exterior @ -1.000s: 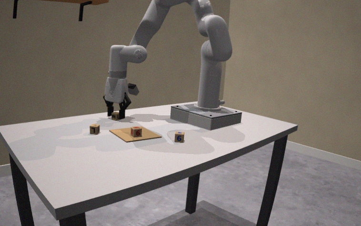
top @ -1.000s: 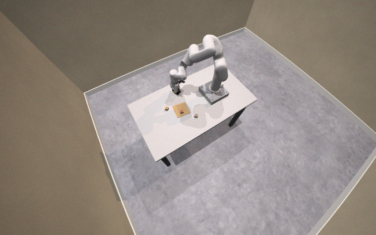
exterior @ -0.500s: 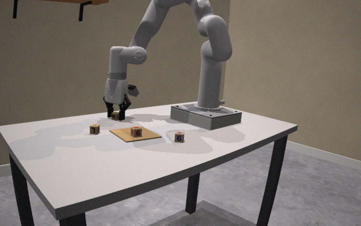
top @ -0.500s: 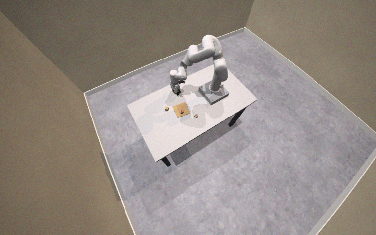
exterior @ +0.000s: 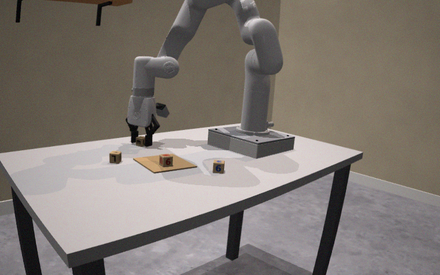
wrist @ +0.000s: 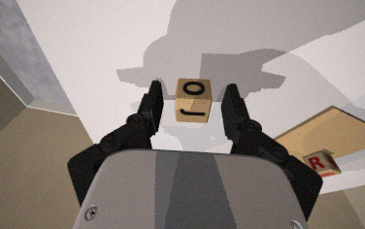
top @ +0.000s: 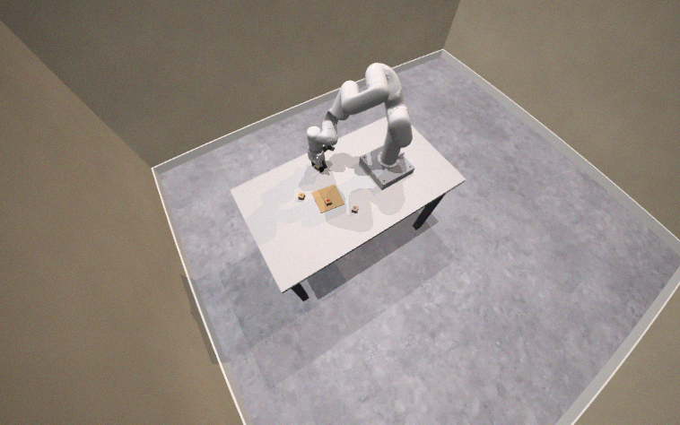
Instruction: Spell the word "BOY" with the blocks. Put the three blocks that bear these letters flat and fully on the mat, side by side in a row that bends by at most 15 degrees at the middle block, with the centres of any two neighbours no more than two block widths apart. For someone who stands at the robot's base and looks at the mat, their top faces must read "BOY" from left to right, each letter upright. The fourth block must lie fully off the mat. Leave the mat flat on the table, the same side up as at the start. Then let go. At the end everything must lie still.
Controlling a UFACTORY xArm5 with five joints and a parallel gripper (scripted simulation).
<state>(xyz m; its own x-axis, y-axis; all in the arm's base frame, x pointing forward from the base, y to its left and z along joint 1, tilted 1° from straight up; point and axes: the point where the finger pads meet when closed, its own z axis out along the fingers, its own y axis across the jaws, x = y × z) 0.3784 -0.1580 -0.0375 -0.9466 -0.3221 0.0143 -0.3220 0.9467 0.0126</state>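
The wooden block lies 10 mm below my hand. The rest, counted from my hand: tan mat 40 mm ahead, 210 mm to the left, 20 mm below.
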